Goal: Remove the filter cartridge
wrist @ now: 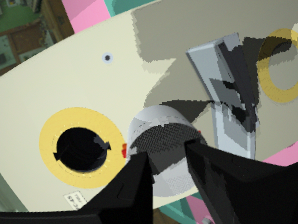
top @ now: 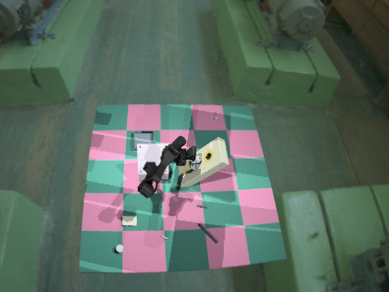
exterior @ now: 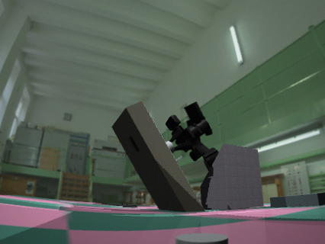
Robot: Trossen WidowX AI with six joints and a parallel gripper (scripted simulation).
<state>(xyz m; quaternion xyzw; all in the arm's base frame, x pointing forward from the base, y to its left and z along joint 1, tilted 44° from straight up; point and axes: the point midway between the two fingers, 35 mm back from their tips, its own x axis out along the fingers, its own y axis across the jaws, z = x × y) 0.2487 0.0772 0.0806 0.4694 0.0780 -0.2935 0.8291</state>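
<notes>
Now: the round white cartridge 1 cm ahead of my gripper tip and 1 cm below it. Also, from my gripper tip: beige service panel: 5 cm ahead, 6 cm below; square tray: 33 cm behind, 29 cm to the left, 20 cm below; cream block: 42 cm behind, 32 cm to the right, 21 cm below.
</notes>
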